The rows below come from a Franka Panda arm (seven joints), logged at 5 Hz.
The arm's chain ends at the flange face. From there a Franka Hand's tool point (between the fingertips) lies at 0.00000 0.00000 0.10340 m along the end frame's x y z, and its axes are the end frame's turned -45 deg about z.
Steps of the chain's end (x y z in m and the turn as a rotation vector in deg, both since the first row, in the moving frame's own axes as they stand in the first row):
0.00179 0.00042 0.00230 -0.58 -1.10 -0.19
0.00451 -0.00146 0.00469 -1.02 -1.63 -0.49
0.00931 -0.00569 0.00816 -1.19 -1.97 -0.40
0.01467 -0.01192 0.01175 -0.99 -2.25 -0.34
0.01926 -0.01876 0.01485 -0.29 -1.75 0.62
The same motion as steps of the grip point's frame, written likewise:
-0.00118 0.00090 0.00228 0.37 -1.19 -0.19
0.00084 0.00139 0.00463 0.43 -1.87 -0.49
0.00657 0.00158 0.00808 0.55 -2.23 -0.40
0.01466 0.00035 0.01165 0.89 -2.29 -0.34
0.02429 -0.00152 0.01480 1.03 -1.44 0.62

